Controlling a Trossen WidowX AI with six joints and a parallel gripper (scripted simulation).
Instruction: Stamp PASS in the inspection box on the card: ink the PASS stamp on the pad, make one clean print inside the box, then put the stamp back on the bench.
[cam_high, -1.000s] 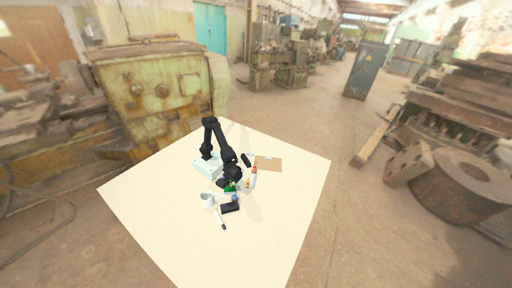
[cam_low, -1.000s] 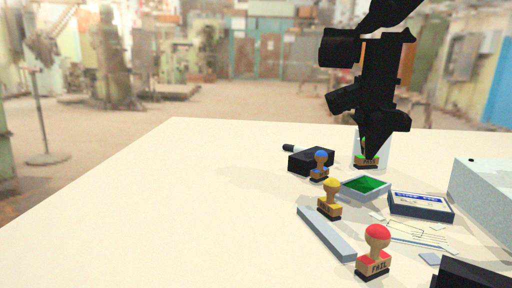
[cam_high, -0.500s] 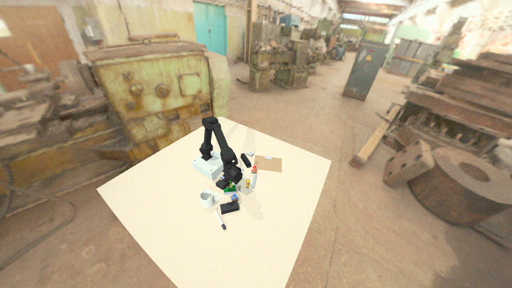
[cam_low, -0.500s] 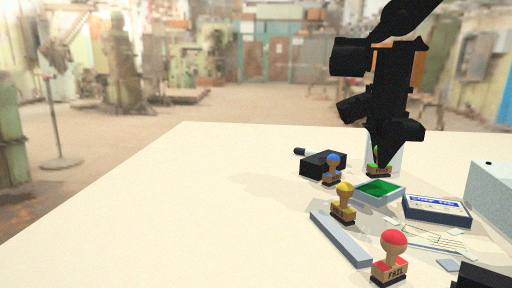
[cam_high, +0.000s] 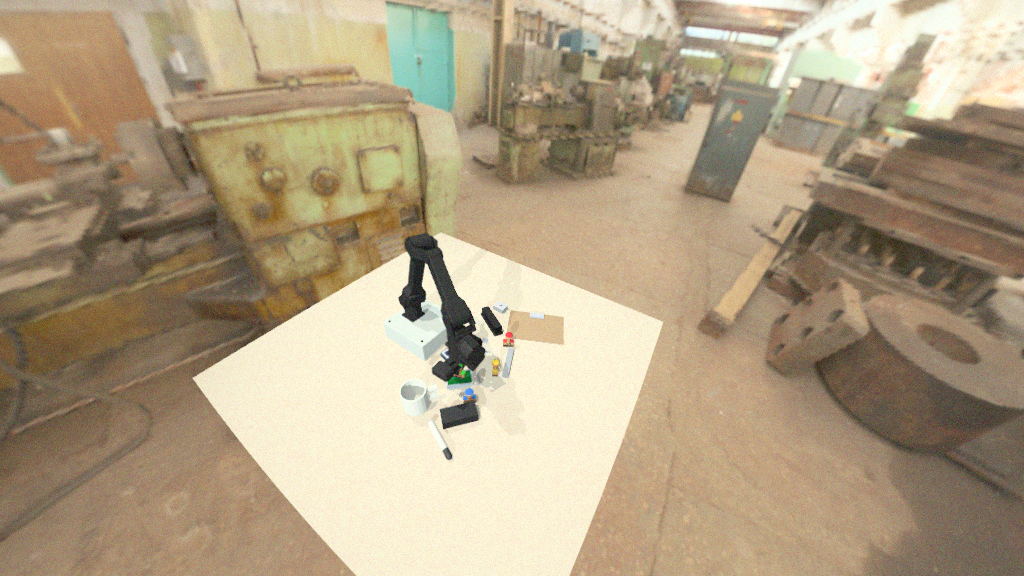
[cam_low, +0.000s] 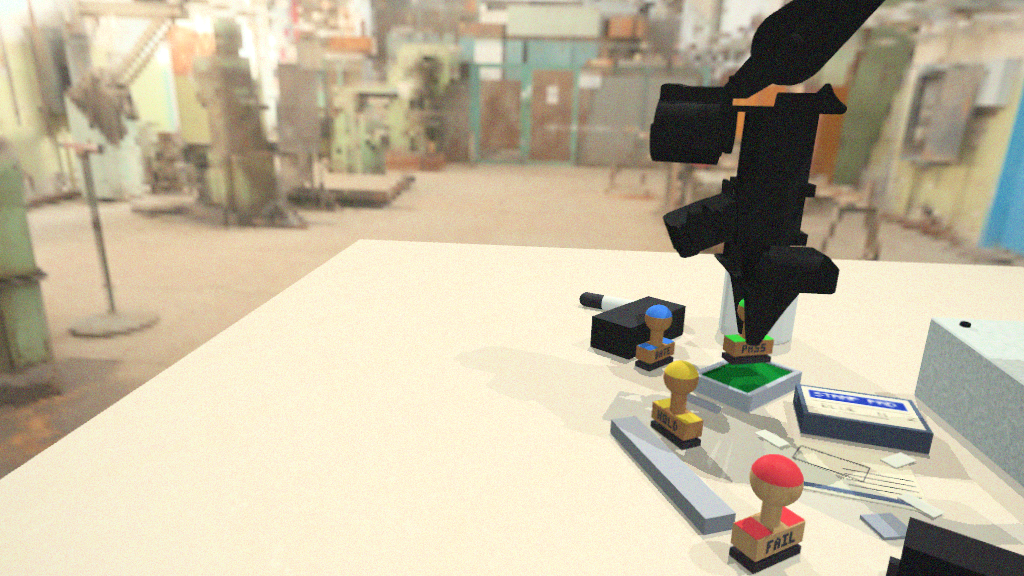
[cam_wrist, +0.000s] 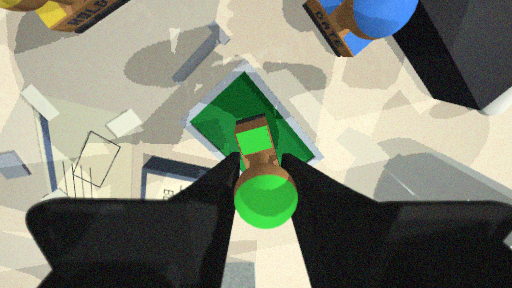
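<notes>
The green ink pad lies 40 mm below my gripper tip. The rest, counted from my gripper tip: PASS stamp (right at my gripper tip); blue stamp (80 mm ahead, 40 mm to the right, 30 mm below); blue stamp pad box (80 mm behind, 60 mm to the left, 30 mm below).
</notes>
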